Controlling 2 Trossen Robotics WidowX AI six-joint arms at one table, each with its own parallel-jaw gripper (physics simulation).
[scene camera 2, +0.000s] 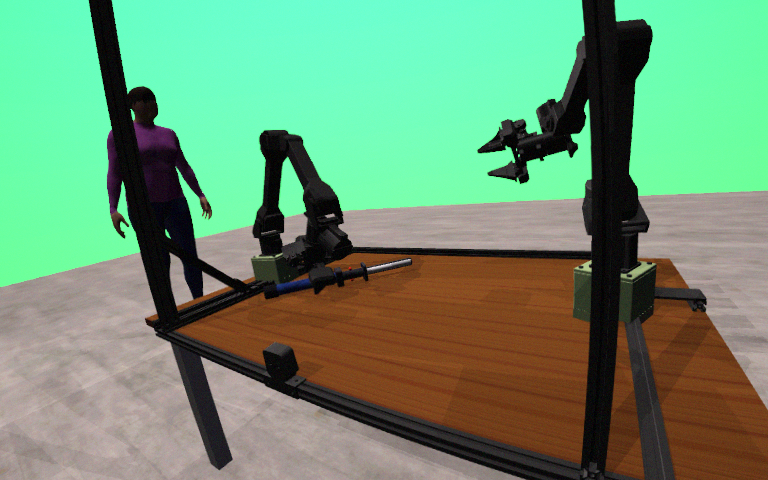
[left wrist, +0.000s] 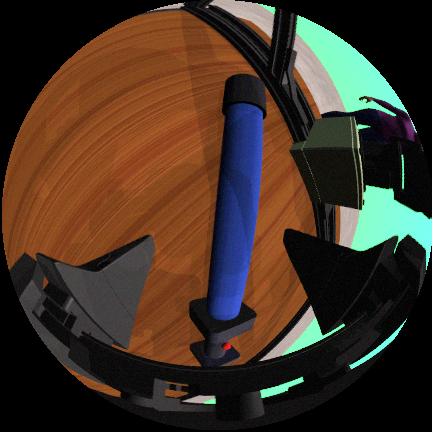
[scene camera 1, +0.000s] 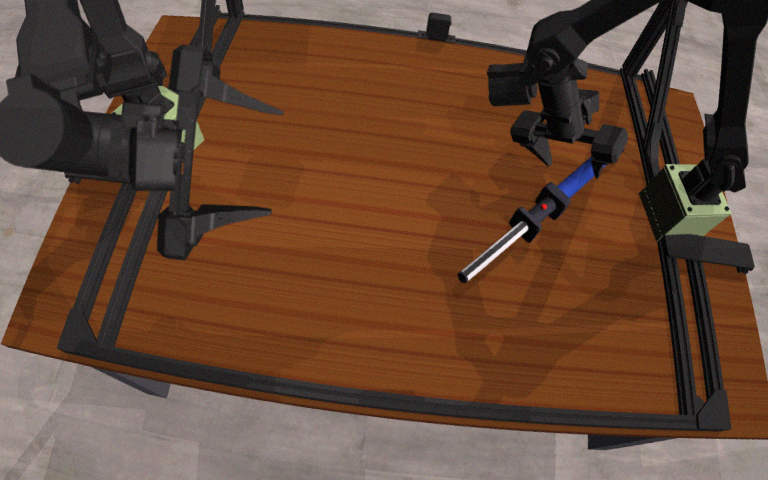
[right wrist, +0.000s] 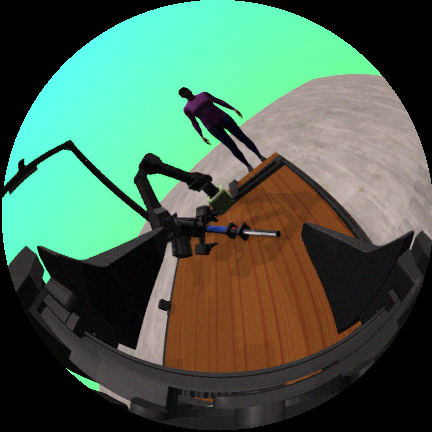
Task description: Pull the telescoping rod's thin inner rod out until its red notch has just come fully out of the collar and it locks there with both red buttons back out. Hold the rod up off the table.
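Note:
The telescoping rod lies on the table. Its blue handle (scene camera 1: 576, 180) (scene camera 2: 293, 284) (left wrist: 236, 200) (right wrist: 216, 229) joins a dark collar between two square flanges. A red button (scene camera 1: 544, 206) (left wrist: 226, 346) shows on the collar, and red also shows on two sides of it in scene camera 2. The silver inner rod (scene camera 1: 493, 252) (scene camera 2: 390, 266) (right wrist: 261, 233) sticks out, dark-tipped; no red notch is visible on it. My left gripper (scene camera 1: 573, 169) (left wrist: 219, 239) is open and low over the blue handle, one finger on each side in the wrist view. My right gripper (scene camera 1: 276, 163) (scene camera 2: 483, 163) is open and empty, high above the table, away from the rod.
A dark frame rail (scene camera 1: 396, 394) borders the wooden table (scene camera 1: 339, 254). A small black box (scene camera 1: 438, 26) (scene camera 2: 280, 361) sits on the opposite rail. The left arm's green base (scene camera 1: 668, 203) (left wrist: 330, 165) stands near the handle end. Upright frame posts (scene camera 2: 599, 226) rise at the table's sides.

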